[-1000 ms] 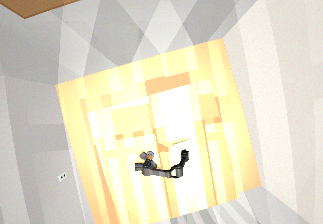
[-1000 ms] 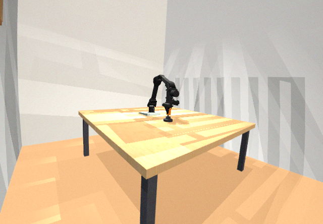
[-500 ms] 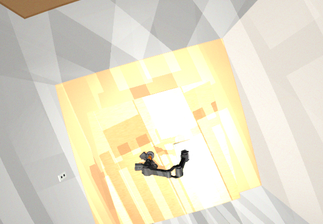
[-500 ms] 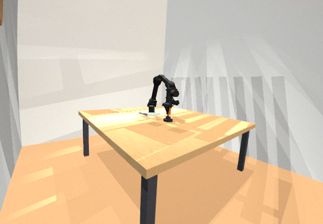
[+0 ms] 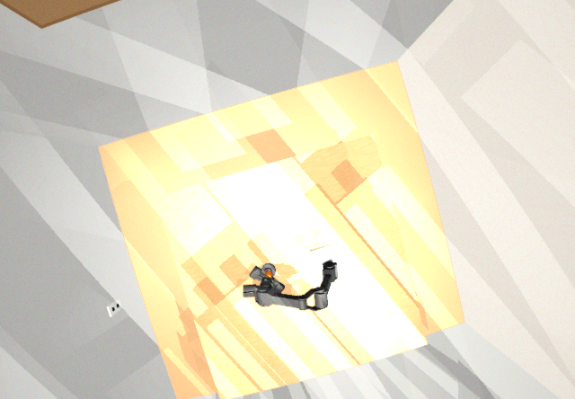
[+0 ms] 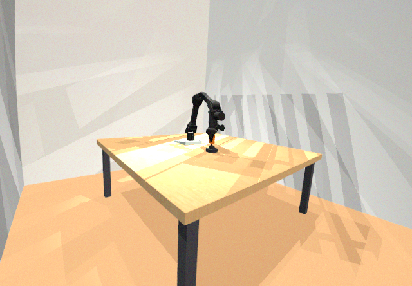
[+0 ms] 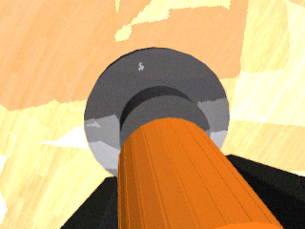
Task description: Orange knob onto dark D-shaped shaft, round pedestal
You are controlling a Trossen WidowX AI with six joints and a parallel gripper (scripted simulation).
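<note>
The orange knob is 20 mm above my gripper tip. The rest, counted from my gripper tip: pedestal 40 mm below.
</note>
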